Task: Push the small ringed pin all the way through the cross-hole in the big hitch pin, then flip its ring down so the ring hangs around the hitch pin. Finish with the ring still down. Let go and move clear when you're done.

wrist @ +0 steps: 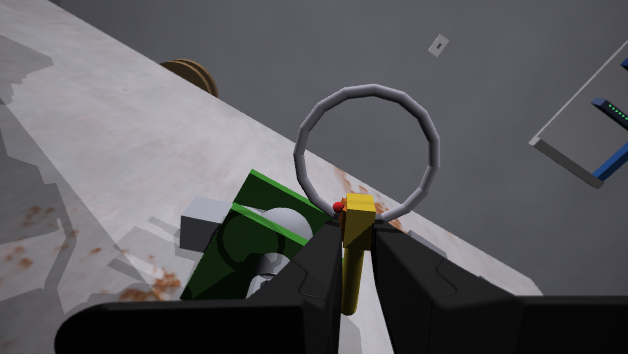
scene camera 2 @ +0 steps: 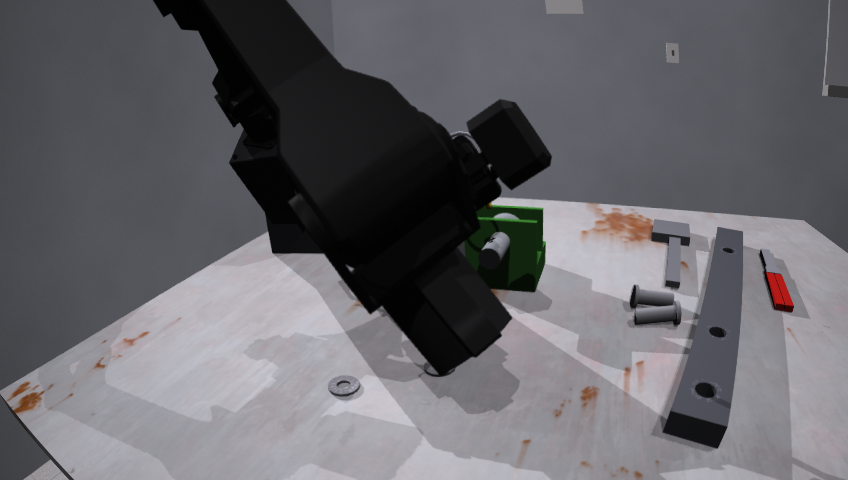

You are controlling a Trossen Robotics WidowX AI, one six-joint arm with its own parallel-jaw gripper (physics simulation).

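Frame: origin at the arm's base, x left, y ahead, z down, level; metres.
Where they show: gripper, between the fingertips: point(wrist: 354, 232) point(scene camera 2: 473, 177); arm's base, origin of its link: point(scene camera 2: 268, 131).
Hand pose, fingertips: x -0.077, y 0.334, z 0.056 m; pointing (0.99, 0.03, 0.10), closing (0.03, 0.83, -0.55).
Note:
Things, the pixels of their top centre, and the offset from my fingertips. "*": a spot on its surface instead.
- small ringed pin, a spot on its surface: point(wrist: 353, 280) * dx -0.004, dy +0.009, dz +0.015 m
- pin's grey ring, a spot on its surface: point(wrist: 435, 150) * dx +0.002, dy +0.005, dz -0.037 m
- green bracket, a spot on its surface: point(wrist: 210, 267) * dx +0.078, dy -0.032, dz +0.120 m
- washer, centre of its top: point(scene camera 2: 343, 384) dx -0.155, dy -0.080, dz +0.157 m
- hammer, centre of its top: point(scene camera 2: 670, 245) dx +0.240, dy +0.252, dz +0.144 m
- long drilled bar, centre of its top: point(scene camera 2: 724, 287) dx +0.081, dy +0.307, dz +0.135 m
- red-handled tool, centre of its top: point(scene camera 2: 774, 272) dx +0.172, dy +0.418, dz +0.148 m
- grey block, a spot on its surface: point(wrist: 200, 230) * dx +0.094, dy -0.051, dz +0.109 m
My gripper point(wrist: 354, 232) is shut on the yellow head of the small ringed pin point(wrist: 353, 280), whose shank points down in the wrist view. The pin's grey ring point(wrist: 435, 150) stands up beyond the fingertips. The big hitch pin point(scene camera 2: 496, 246) point(wrist: 285, 222) lies through the green bracket point(scene camera 2: 517, 279) point(wrist: 210, 267); its near end sticks out toward scene camera 2. In the wrist view the left finger covers part of the hitch pin and bracket. The cross-hole is not clear to see. The small pin is apart from the hitch pin. In the scene view the arm hides the fingertips.
A washer point(scene camera 2: 343, 385) lies at the front left. Two loose grey pins point(scene camera 2: 654, 296) point(scene camera 2: 654, 315), a hammer point(scene camera 2: 673, 261), a long drilled bar point(scene camera 2: 714, 356) and a red-handled tool point(scene camera 2: 779, 291) lie to the right. A grey block point(wrist: 200, 230) is beside the bracket.

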